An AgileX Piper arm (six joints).
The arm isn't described. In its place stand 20 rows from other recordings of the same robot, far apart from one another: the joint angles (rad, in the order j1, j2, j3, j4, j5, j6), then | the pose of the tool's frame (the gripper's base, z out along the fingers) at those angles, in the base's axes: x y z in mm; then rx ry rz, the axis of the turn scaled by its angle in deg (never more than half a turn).
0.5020, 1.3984, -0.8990, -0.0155, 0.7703, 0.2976 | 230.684, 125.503, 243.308, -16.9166, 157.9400, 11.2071
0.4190, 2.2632, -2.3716, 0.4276, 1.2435, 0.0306 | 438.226, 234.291, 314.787, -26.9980, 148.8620, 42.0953
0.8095, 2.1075, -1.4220, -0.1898, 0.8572, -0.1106 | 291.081, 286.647, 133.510, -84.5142, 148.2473, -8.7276
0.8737, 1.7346, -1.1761, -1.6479, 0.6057, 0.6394 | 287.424, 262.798, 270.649, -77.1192, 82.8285, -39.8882
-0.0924, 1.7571, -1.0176, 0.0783, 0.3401, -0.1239 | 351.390, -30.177, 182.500, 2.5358, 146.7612, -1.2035
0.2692, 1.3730, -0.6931, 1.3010, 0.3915, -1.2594 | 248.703, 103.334, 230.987, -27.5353, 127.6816, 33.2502
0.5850, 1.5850, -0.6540, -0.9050, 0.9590, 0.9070 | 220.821, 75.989, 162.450, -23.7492, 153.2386, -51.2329
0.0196, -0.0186, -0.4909, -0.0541, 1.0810, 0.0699 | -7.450, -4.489, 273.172, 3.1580, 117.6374, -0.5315
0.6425, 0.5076, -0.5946, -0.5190, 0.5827, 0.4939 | 92.933, 38.530, 329.476, -21.6494, 107.1497, 11.6686
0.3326, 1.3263, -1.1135, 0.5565, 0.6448, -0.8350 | 261.815, 121.005, 341.565, -53.5335, 116.9229, 19.6573
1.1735, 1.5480, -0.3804, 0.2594, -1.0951, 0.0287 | 119.063, 230.118, 195.428, -36.2238, 86.4413, 48.7527
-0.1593, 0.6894, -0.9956, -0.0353, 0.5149, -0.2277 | 118.368, -20.619, 437.849, -4.0832, 97.4701, -18.7420
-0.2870, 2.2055, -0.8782, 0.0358, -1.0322, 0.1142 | 373.016, -113.010, 78.683, 22.4919, 99.5322, -7.9451
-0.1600, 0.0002, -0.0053, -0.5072, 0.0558, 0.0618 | 55.033, -11.378, 210.633, -11.3448, 87.9937, -28.7399
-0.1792, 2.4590, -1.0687, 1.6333, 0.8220, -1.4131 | 357.647, 2.826, -23.468, 21.1038, 148.6990, 65.9406
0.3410, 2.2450, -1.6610, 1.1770, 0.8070, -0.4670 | 432.719, 217.955, 167.155, -3.8472, 146.8717, 72.9853
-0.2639, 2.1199, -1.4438, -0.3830, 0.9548, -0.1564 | 385.196, -132.833, 136.244, 9.7707, -175.2886, 27.7596
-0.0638, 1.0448, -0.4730, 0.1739, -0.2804, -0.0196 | 211.952, -17.907, 270.468, 12.7206, 101.1208, 1.0234
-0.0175, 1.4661, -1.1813, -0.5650, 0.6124, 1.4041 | 322.880, -33.663, 322.283, 66.8698, 111.1423, 6.9259
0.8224, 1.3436, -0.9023, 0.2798, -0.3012, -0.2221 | 214.596, 220.139, 334.721, -32.7646, 89.7941, 34.1230
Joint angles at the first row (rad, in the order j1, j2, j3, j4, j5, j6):
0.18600, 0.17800, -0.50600, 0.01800, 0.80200, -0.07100
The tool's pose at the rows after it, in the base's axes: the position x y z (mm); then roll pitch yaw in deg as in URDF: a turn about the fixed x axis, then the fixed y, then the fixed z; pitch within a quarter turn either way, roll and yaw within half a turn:
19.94, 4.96, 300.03, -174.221, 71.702, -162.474
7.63, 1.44, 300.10, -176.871, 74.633, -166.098
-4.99, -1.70, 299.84, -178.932, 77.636, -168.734
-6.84, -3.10, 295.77, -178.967, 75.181, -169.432
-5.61, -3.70, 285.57, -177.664, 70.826, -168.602
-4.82, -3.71, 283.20, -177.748, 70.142, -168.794
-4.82, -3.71, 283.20, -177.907, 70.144, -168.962
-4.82, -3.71, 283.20, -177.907, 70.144, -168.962
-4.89, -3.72, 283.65, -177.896, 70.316, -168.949
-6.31, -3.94, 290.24, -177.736, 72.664, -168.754
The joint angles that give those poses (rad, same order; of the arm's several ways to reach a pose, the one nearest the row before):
0.18595, 0.10502, -0.50801, 0.01806, 0.80798, -0.05006
0.18595, 0.03799, -0.51100, 0.00007, 0.82801, -0.01506
0.18596, -0.02899, -0.51600, -0.01096, 0.84799, 0.00497
0.18605, -0.03398, -0.51701, -0.02505, 0.89699, 0.01604
0.18601, -0.03400, -0.49802, -0.03501, 0.95402, 0.01601
0.18598, -0.03399, -0.49101, -0.03699, 0.95901, 0.01799
0.18600, -0.03399, -0.49101, -0.03699, 0.95901, 0.01899
0.18600, -0.03399, -0.49101, -0.03699, 0.95901, 0.01899
0.18599, -0.03399, -0.49202, -0.03700, 0.95701, 0.01900
0.18603, -0.03401, -0.50800, -0.03703, 0.93201, 0.01903

